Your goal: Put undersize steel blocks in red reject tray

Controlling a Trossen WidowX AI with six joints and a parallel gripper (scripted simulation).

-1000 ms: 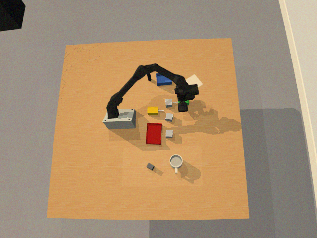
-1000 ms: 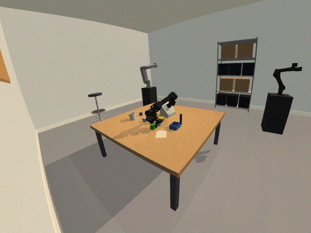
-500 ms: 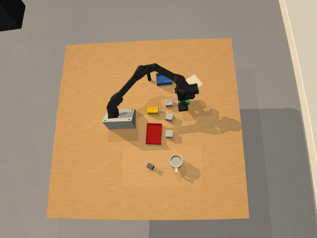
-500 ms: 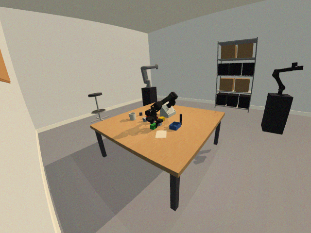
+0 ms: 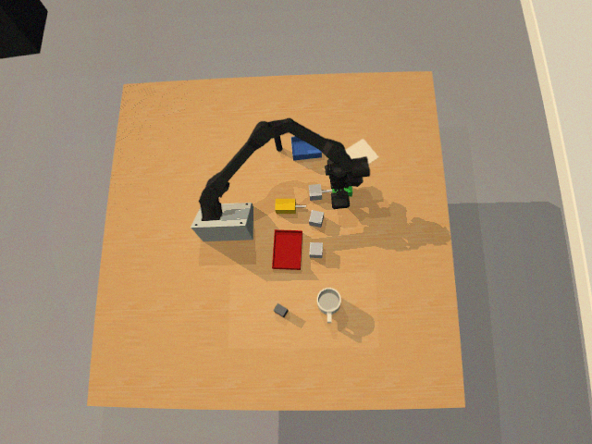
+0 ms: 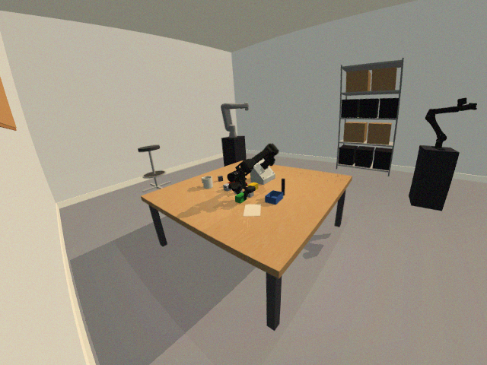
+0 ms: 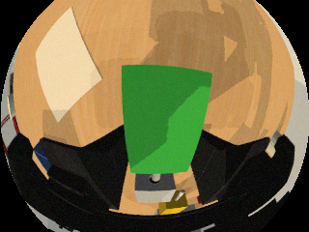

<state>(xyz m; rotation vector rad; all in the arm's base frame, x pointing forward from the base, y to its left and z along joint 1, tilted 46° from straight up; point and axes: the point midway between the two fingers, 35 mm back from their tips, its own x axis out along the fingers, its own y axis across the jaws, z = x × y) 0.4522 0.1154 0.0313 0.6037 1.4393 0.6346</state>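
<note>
My gripper tip is now 90 mm past the steel block, 220 mm to the left of it and 10 mm below it. The rest, counted from my gripper tip: yellow gauge (170 mm behind, 50 mm to the right, 10 mm above); green GO gauge (10 mm behind, 20 mm above); paper sheet (80 mm ahead, 140 mm to the left, 10 mm below).
</note>
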